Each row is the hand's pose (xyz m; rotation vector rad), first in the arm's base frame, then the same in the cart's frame.
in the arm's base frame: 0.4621 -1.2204 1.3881 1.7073 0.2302 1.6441
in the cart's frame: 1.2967 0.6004 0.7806 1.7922 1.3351 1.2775
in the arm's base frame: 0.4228 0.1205 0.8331 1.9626 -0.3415 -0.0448
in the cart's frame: 0.2584 1.3141 0.0594 1.4647 0.5239 -0.1420
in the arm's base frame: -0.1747 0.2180 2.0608 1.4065 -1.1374 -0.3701
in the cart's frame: 0.2328 1.8223 1.3302 1.0648 -0.3145 -0.0856
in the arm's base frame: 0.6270 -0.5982 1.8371 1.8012 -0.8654 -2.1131
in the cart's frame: 1.2073 1.3746 0.8732 0.9915 -0.5387 -1.7346
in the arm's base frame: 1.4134 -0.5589 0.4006 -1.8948 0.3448 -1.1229
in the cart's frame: 1.2071 0.9291 -0.7032 -2.4766 -0.1530 -0.2929
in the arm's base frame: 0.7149 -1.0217 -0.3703 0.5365 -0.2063 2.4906
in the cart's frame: 0.7031 -0.0905 -0.7575 1.1782 0.7905 2.6387
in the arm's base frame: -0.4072 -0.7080 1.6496 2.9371 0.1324 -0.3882
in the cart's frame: 0.4705 0.8116 1.3801 2.1636 0.7935 -0.9766
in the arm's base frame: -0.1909 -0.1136 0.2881 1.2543 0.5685 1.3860
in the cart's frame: -0.2387 0.6204 0.0709 1.1481 1.6178 1.2253
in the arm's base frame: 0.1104 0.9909 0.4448 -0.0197 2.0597 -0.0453
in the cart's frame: -0.6293 1.6573 -0.2572 -0.9705 2.4815 -0.1661
